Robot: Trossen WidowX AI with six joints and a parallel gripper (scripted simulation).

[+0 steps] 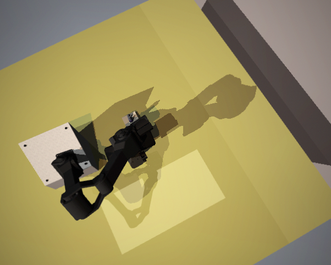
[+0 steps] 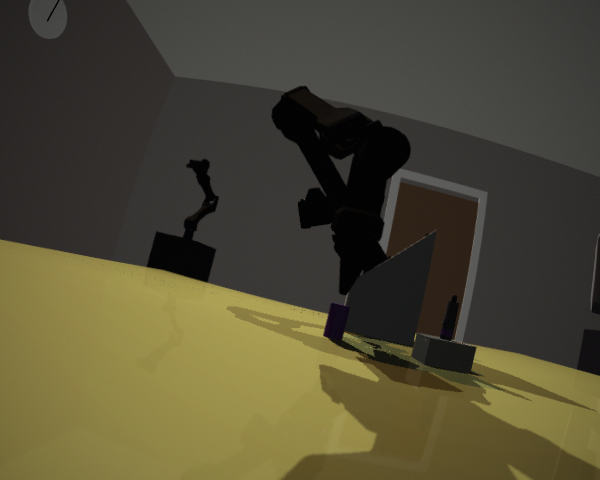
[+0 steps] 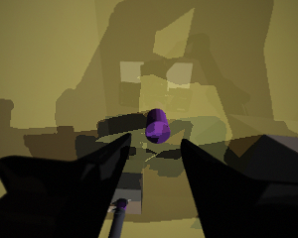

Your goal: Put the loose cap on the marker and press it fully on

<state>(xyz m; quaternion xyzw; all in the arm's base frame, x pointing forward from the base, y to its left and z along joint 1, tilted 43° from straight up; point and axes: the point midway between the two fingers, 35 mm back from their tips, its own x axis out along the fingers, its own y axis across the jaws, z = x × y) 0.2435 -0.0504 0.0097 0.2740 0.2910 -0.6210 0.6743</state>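
Now: gripper tip 4 cm above the purple cap. Round my gripper tip: grey holder block (3 cm ahead, 15 cm to the left, 5 cm below); dark marker (3 cm ahead, 15 cm to the left, 1 cm above).
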